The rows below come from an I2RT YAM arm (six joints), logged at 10 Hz.
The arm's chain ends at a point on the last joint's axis. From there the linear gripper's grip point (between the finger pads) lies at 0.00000 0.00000 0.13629 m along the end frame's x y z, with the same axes.
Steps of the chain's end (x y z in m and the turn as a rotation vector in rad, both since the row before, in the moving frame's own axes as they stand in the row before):
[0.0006 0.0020 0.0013 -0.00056 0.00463 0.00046]
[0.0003 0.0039 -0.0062 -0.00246 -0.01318 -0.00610]
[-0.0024 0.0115 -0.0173 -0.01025 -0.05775 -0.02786]
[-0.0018 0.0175 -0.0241 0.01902 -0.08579 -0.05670]
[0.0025 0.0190 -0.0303 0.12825 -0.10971 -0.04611]
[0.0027 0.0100 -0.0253 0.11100 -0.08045 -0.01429]
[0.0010 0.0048 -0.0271 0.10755 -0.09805 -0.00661]
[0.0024 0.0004 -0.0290 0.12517 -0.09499 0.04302]
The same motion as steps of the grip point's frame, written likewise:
[0.0012 0.0021 0.0013 -0.00056 0.00463 0.00046]
[-0.0015 0.0042 -0.0062 -0.00246 -0.01318 -0.00610]
[-0.0102 0.0130 -0.0175 -0.01025 -0.05775 -0.02786]
[-0.0135 0.0152 -0.0246 0.01902 -0.08579 -0.05670]
[-0.0128 0.0020 -0.0322 0.12825 -0.10971 -0.04611]
[-0.0083 -0.0050 -0.0266 0.11100 -0.08045 -0.01429]
[-0.0124 -0.0098 -0.0285 0.10755 -0.09805 -0.00661]
[-0.0101 -0.0169 -0.0307 0.12517 -0.09499 0.04302]

